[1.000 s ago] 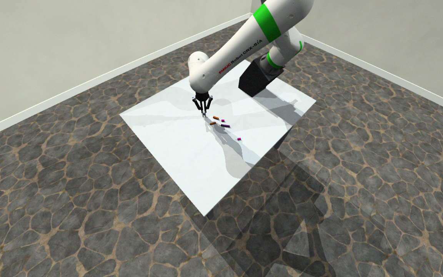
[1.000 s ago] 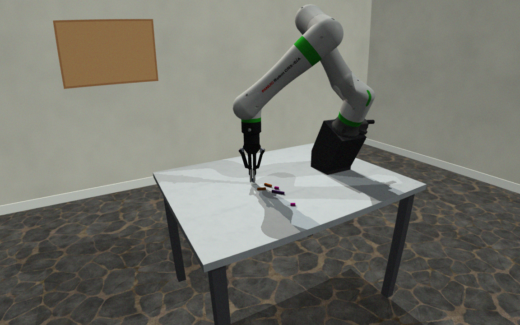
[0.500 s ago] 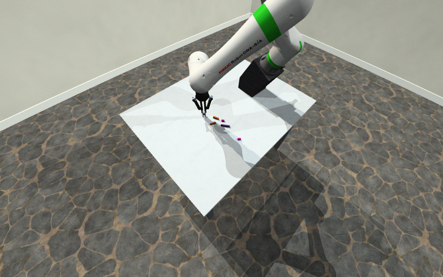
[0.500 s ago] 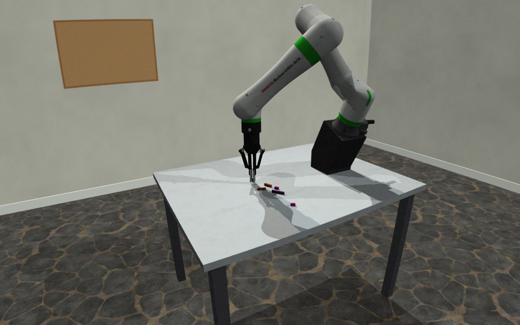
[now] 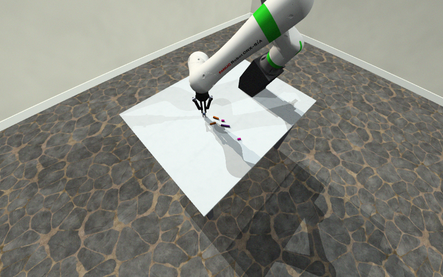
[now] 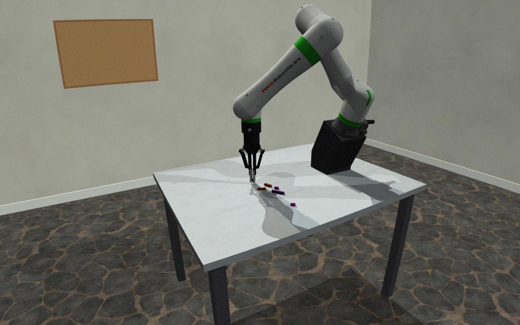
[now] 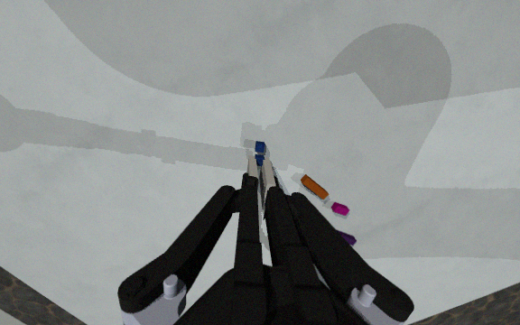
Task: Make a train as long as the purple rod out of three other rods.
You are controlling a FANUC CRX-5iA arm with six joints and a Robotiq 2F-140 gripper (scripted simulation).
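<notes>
The purple rod is 15 cm to the left of my hand, 7 cm behind it and 4 cm below it.
</notes>
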